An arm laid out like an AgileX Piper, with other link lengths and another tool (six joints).
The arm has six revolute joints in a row. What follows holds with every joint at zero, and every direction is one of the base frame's. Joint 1 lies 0.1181 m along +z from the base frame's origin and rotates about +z. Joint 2 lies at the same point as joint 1 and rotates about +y. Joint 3 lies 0.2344 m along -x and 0.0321 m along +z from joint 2 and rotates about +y. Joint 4 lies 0.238 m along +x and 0.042 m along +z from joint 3 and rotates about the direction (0.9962, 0, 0.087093). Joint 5 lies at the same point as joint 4 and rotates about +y. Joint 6 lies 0.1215 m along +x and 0.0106 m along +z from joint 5 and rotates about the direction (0.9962, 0, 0.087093). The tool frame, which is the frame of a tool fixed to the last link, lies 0.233 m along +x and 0.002 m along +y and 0.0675 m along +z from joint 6; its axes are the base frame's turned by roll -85.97, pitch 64.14 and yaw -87.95 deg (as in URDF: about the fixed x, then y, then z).
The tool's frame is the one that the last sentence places.
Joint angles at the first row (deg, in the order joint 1, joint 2, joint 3, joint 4, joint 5, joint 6):
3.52 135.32 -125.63 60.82 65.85 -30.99
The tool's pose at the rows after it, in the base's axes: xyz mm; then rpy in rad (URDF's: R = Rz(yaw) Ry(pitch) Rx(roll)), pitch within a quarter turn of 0, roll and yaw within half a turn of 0:
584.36 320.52 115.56 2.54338 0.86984 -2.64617
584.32 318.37 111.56 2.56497 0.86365 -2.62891
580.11 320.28 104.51 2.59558 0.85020 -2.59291
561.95 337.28 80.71 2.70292 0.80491 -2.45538
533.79 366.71 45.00 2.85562 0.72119 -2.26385
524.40 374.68 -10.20 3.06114 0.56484 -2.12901
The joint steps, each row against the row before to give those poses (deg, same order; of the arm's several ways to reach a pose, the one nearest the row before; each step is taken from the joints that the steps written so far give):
0.00 0.00 -0.18 -0.59 0.00 0.00
0.00 0.00 -0.06 -0.90 0.00 0.05
0.49 0.00 -0.05 -1.43 0.24 0.12
3.10 0.00 0.00 -5.01 -0.01 0.25
6.24 0.06 -0.06 -8.50 -1.21 1.70
8.37 0.85 -0.01 -16.11 -4.63 8.40

